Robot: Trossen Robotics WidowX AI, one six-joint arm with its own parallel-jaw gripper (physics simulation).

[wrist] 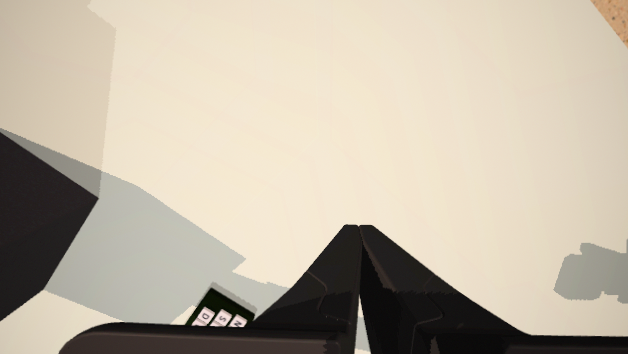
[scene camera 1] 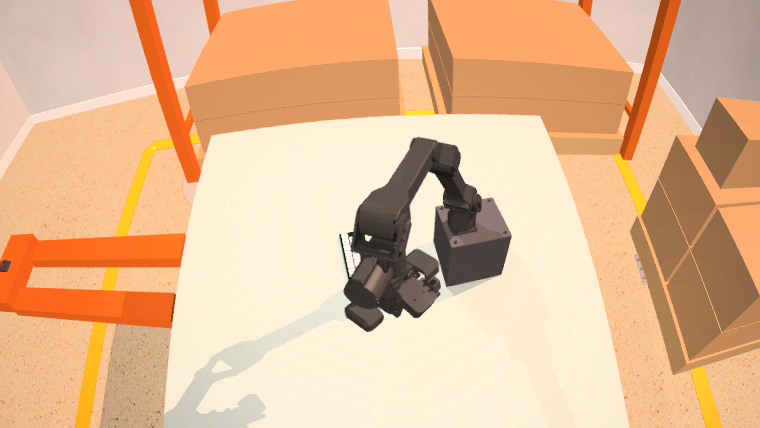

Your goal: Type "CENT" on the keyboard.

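Seen in the pictures: gripper, fingertip midpoint: [wrist: 357, 238] [scene camera 1: 396, 316]; arm's base at its link origin: [scene camera 1: 462, 225].
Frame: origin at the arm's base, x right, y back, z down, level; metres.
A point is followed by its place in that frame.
The keyboard [scene camera 1: 350, 257] {x 0.078, y -0.284, z 0.151 m} [wrist: 221, 310] {x -0.032, y -0.260, z 0.154 m} is a dark green board with rows of white keys. In the scene view it lies on the table left of the robot's base, and the arm hides most of it. In the wrist view one corner shows at the bottom, with keys D, S and N partly visible; the rest is hidden behind the gripper. My gripper [wrist: 357, 238] {x -0.305, y -0.236, z -0.167 m} is shut, its fingertips together with nothing between them. In the wrist view the fingertips appear over table surface, off to the side of the keyboard's visible corner. The fingertips are hard to make out in the scene view.
The robot's dark base block [scene camera 1: 473, 252] {x -0.071, y 0.011, z 0.025 m} [wrist: 40, 225] {x -0.069, y -0.049, z 0.068 m} stands on the pale table [scene camera 1: 255, 186] {x 0.436, y -0.549, z 0.168 m} [wrist: 300, 125] {x -0.291, y -0.209, z 0.168 m}, right of the keyboard. Large cartons [scene camera 1: 297, 42] stand behind the table. More boxes [scene camera 1: 691, 244] are on the right, and an orange pallet jack [scene camera 1: 101, 252] is on the left.
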